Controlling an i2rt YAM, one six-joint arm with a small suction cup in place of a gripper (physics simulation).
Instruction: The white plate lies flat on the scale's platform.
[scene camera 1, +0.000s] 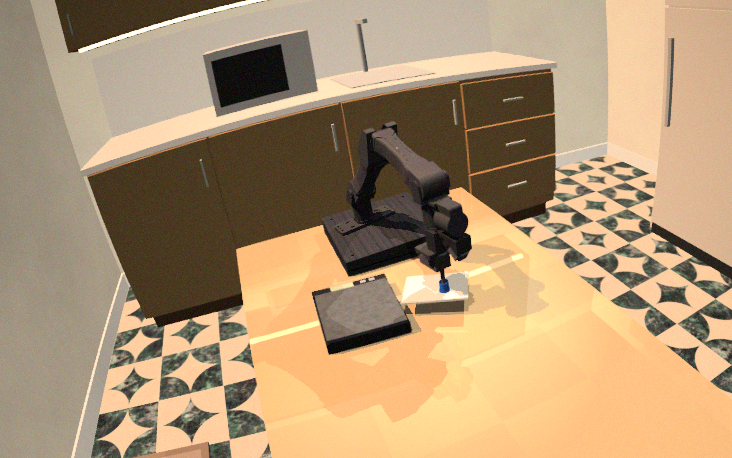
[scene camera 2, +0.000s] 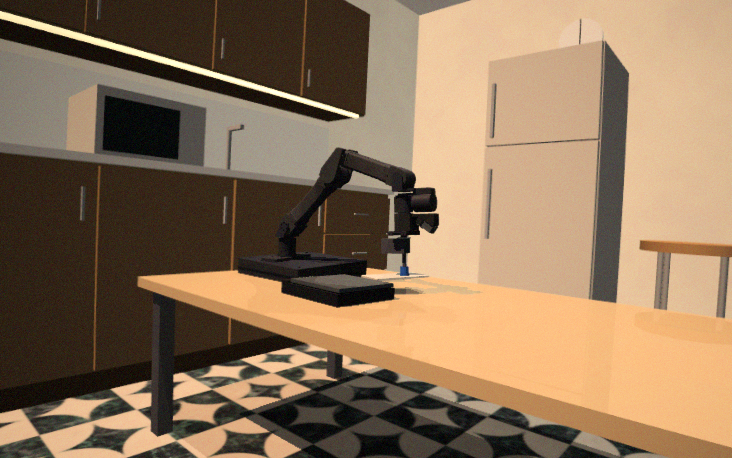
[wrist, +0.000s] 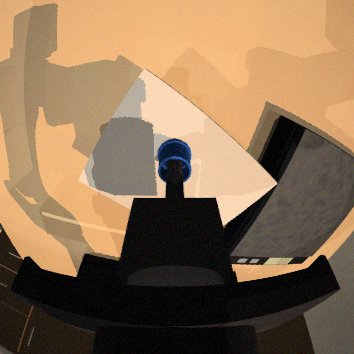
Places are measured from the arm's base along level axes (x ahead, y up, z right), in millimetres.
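Pixels of known places: hand, its tool point: (scene camera 1: 444, 293) (scene camera 2: 404, 278) (wrist: 174, 148); arm's base, origin of its link: (scene camera 1: 365, 221) (scene camera 2: 287, 258).
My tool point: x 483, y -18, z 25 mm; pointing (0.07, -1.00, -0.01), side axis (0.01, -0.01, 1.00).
Observation:
Ahead of a thing's pixels: the offset from my tool point to its middle. Level surfaces: height alone.
The white square plate {dx -31, dy +5, dz +6 mm} (scene camera 1: 420, 291) (scene camera 2: 418, 275) (wrist: 218, 165) hangs level a little above the table and casts a shadow under itself. My blue suction cup (scene camera 1: 443, 287) (scene camera 2: 403, 270) (wrist: 174, 154) presses on the plate's top near its middle and holds it. The dark grey scale {dx -108, dy -19, dz +200 mm} (scene camera 1: 361, 310) (scene camera 2: 336, 288) (wrist: 298, 207) lies flat on the table just left of the plate. Its platform is bare. In the wrist view one plate corner reaches the scale's near edge.
The arm's black base plate (scene camera 1: 366, 241) sits on the table {dy -42 mm} (scene camera 1: 504, 369) behind the scale. Cabinets with a microwave (scene camera 1: 258, 74) stand beyond the table, and a fridge (scene camera 2: 543, 167) stands to the side.

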